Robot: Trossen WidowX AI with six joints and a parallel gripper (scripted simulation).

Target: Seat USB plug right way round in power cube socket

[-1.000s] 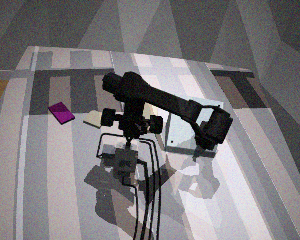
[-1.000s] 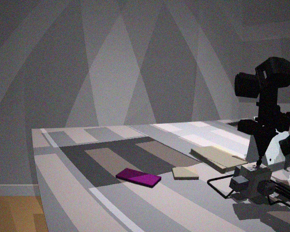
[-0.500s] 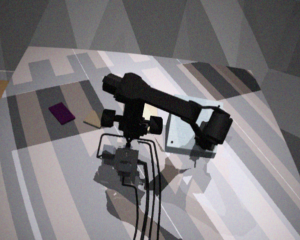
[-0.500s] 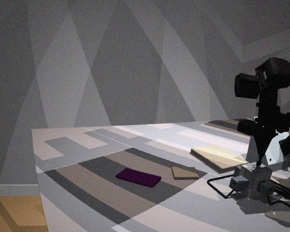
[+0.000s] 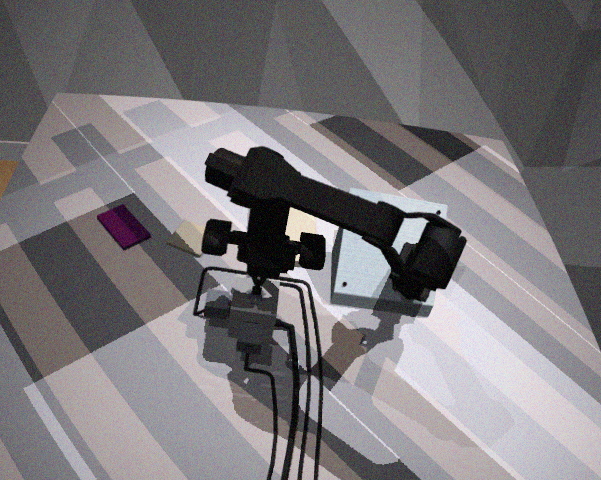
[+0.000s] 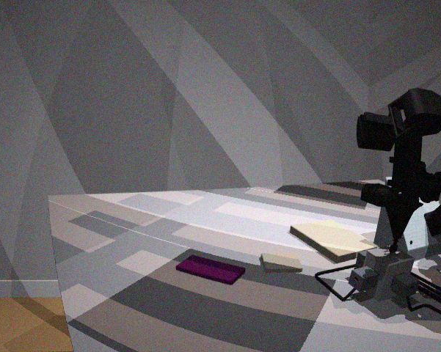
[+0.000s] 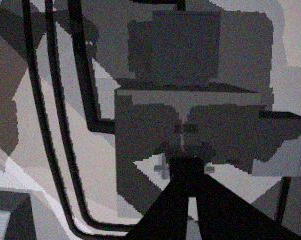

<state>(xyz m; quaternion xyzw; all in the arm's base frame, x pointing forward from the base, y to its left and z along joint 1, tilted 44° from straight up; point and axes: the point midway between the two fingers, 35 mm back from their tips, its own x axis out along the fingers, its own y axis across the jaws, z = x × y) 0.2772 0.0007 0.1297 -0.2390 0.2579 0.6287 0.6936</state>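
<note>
The dark USB plug lies 2 cm below my gripper tip. Also, from my gripper tip: tan tile (13 cm ahead, 20 cm to the right, 10 cm below); then purple card (27 cm ahead, 21 cm to the right, 10 cm below); then tan board (5 cm behind, 25 cm to the right, 10 cm below).
</note>
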